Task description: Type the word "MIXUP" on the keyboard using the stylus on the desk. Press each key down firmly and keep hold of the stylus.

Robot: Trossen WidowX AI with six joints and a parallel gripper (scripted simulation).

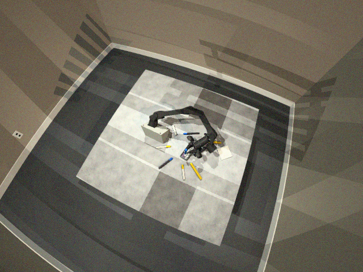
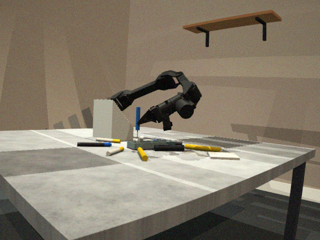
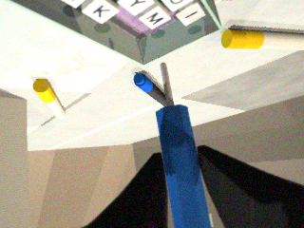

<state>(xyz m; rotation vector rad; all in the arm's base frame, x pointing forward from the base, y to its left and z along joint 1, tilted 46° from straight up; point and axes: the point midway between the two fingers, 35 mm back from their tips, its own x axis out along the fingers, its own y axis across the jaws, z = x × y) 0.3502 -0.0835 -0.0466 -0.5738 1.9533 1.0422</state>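
Now: gripper tip 110 mm short of the black cylinder, 90 mm above it and 80 mm to the right of it. Also, from my gripper tip: yellow marker (200 mm to the left, 190 mm ahead, 90 mm below); then blue stylus (10 mm below); then notepad (310 mm ahead, 140 mm to the left, 100 mm below).
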